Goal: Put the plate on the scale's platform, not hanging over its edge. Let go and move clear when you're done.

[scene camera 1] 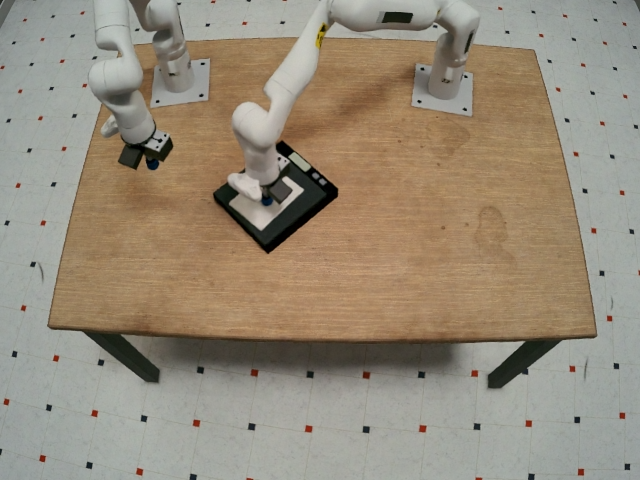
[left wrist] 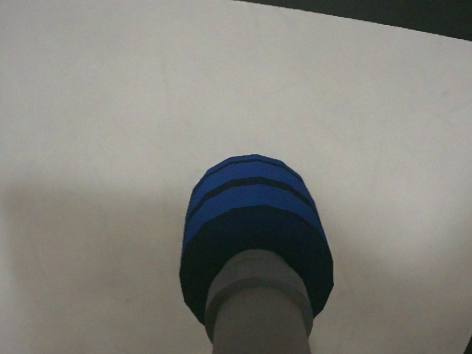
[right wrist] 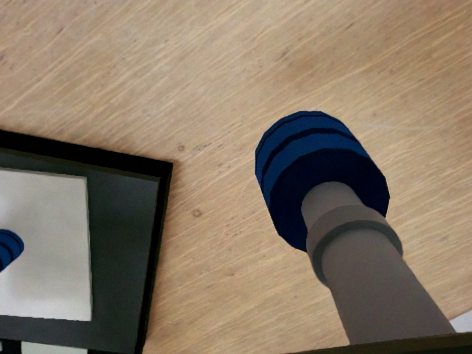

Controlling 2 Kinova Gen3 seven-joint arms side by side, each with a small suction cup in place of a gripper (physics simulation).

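Places are measured from the left arm's base along level axes (x right, y ahead, z up), in metres.
Pixels of known places: left hand, tool point: (scene camera 1: 267, 202) (left wrist: 250, 203) (right wrist: 11, 238); right hand, tool point: (scene camera 1: 153, 165) (right wrist: 305, 161); left arm's base, link origin: (scene camera 1: 443, 89); right arm's base, link origin: (scene camera 1: 180, 82).
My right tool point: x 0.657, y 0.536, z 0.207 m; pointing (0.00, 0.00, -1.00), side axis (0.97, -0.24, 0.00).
For each thing: its top centre in the pictures, then the offset to it from my right tool point. Level surfaces: height alone.
- white square plate, top centre: (left wrist: 217, 251) (right wrist: 20, 251) (scene camera 1: 266, 196) dx -0.243, dy -0.049, dz -0.156 m
- black scale, top centre: (left wrist: 96, 234) (right wrist: 30, 276) (scene camera 1: 274, 188) dx -0.257, dy -0.077, dz -0.162 m
- scale's pale display, top centre: (scene camera 1: 299, 161) dx -0.301, dy -0.171, dz -0.167 m
- wooden table, surface height: dz -0.207 m
The white square plate (scene camera 1: 261, 219) (left wrist: 125, 100) (right wrist: 55, 280) lies level at the dark platform of the black scale (scene camera 1: 305, 206) (left wrist: 425, 10) (right wrist: 125, 240). Its visible edges are inside the platform's outline; the arm hides part of it in the scene view. Any small gap beneath it cannot be made out. My left suction cup (scene camera 1: 266, 200) (left wrist: 255, 170) (right wrist: 7, 247) is against the plate's top, shut on it as far as I can tell. My right suction cup (scene camera 1: 151, 164) (right wrist: 310, 145) is empty, above the wooden table left of the scale in the scene view.
The scale's pale display (scene camera 1: 299, 161) and two grey buttons (scene camera 1: 318, 178) are along its upper right side. The left arm reaches over the wooden table (scene camera 1: 387, 268) from its base plate (scene camera 1: 421, 98). The right arm's base plate (scene camera 1: 201, 82) is at the upper left.
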